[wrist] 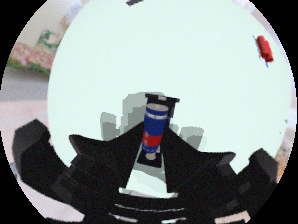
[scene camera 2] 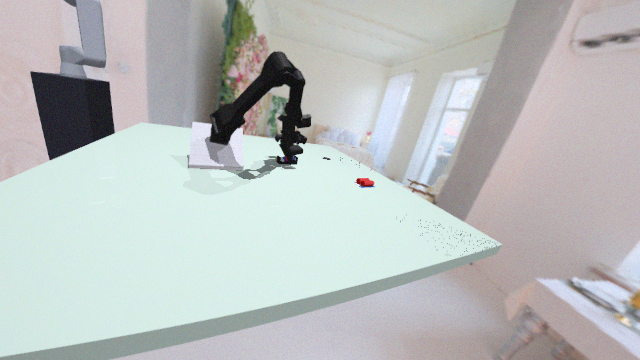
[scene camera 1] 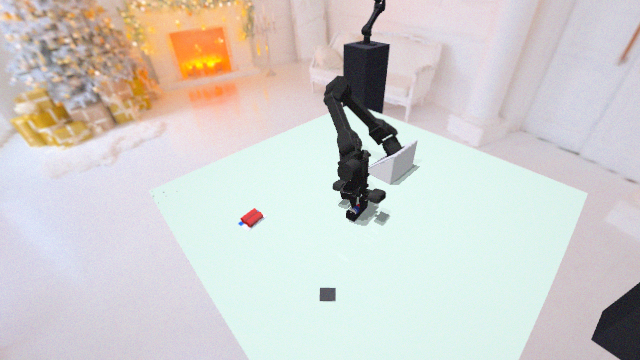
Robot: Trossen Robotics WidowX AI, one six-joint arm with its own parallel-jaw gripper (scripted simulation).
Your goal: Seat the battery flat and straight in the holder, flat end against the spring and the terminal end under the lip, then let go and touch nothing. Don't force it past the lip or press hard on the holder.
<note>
I see my gripper and a battery.
My gripper shows as well in the wrist view.
</note>
